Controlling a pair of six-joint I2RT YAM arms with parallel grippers.
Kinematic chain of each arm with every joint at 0, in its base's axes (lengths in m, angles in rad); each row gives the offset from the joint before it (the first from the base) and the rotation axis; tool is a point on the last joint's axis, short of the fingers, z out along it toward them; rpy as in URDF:
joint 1: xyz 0 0 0.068 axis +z
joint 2: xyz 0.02 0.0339 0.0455 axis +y
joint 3: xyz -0.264 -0.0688 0 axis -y
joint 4: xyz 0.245 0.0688 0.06 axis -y
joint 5: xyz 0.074 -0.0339 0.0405 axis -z
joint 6: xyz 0.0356 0 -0.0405 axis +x
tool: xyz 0 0 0 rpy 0 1.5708 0
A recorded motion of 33 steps. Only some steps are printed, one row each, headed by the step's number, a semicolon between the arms.
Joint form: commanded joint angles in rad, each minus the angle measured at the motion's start. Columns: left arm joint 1, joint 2, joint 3, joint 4, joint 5, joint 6; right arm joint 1, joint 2, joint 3, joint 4, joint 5, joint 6.
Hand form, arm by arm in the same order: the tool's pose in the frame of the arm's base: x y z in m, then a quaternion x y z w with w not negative. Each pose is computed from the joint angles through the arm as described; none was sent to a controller.
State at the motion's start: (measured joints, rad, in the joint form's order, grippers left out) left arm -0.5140 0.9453 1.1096 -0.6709 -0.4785 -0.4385; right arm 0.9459 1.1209 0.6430 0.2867 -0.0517 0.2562
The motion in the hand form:
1: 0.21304 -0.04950 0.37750 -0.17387 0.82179 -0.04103 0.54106; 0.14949 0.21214 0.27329 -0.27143 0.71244 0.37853 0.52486
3: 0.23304 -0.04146 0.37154 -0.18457 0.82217 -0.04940 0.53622; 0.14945 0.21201 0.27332 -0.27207 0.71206 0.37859 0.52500
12: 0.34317 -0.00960 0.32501 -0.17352 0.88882 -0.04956 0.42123; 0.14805 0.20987 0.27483 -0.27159 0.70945 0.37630 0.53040
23: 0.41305 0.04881 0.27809 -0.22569 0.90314 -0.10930 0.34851; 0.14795 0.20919 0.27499 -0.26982 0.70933 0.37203 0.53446
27: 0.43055 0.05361 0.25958 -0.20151 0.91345 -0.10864 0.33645; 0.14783 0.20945 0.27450 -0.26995 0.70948 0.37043 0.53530
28: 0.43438 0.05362 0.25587 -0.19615 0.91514 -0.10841 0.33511; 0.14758 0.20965 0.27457 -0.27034 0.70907 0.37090 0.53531
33: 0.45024 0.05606 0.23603 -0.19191 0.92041 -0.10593 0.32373; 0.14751 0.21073 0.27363 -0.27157 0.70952 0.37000 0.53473
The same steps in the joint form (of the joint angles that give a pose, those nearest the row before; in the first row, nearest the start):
1: 0.2249 0.0877 0.0257 0.1095 0.0959 -0.0282; 0.0060 0.0059 0.0002 0.0336 0.0153 -0.0014
3: 0.2908 0.1447 0.0282 0.1649 0.1602 -0.0273; 0.0057 0.0053 -0.0002 0.0337 0.0141 -0.0026
12: 0.4771 0.5794 0.2469 0.1412 0.3921 0.0563; 0.0064 -0.0084 -0.0048 0.0328 0.0217 -0.0094
23: 0.6425 0.8946 0.4540 0.1154 0.6056 0.0279; 0.0067 -0.0114 -0.0068 0.0340 0.0330 -0.0145
27: 0.6503 0.9782 0.4990 0.1243 0.6309 0.0841; 0.0083 -0.0102 -0.0079 0.0358 0.0371 -0.0167
28: 0.6494 0.9954 0.5088 0.1282 0.6340 0.0942; 0.0095 -0.0102 -0.0079 0.0366 0.0371 -0.0168
33: 0.6502 1.0747 0.5494 0.1412 0.6356 0.1078; 0.0125 -0.0052 -0.0080 0.0390 0.0394 -0.0184

